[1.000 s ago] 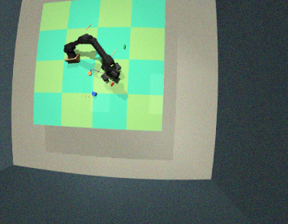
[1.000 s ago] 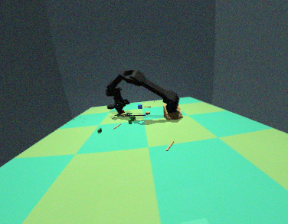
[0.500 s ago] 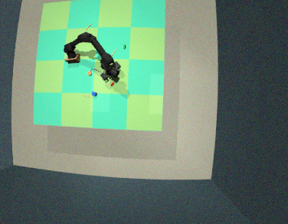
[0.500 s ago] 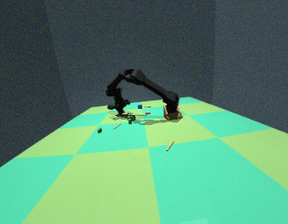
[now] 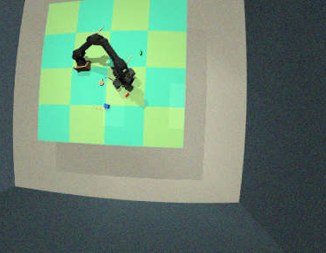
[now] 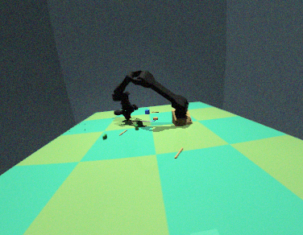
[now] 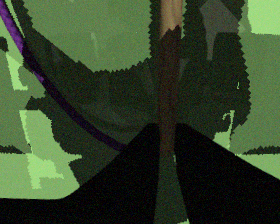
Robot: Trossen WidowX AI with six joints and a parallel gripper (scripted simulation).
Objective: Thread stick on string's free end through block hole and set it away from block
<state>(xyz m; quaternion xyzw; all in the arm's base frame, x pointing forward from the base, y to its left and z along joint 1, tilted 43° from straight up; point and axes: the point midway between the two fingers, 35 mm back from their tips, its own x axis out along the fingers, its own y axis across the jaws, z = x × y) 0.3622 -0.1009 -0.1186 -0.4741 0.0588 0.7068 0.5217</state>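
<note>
My gripper tip is 170 mm to the right of the small green cylinder and 60 mm past it. From my gripper tip the other things lie so: red piece 110 mm to the right; round button 220 mm behind, 10 mm below; blue cube 190 mm to the right, 170 mm behind.
</note>
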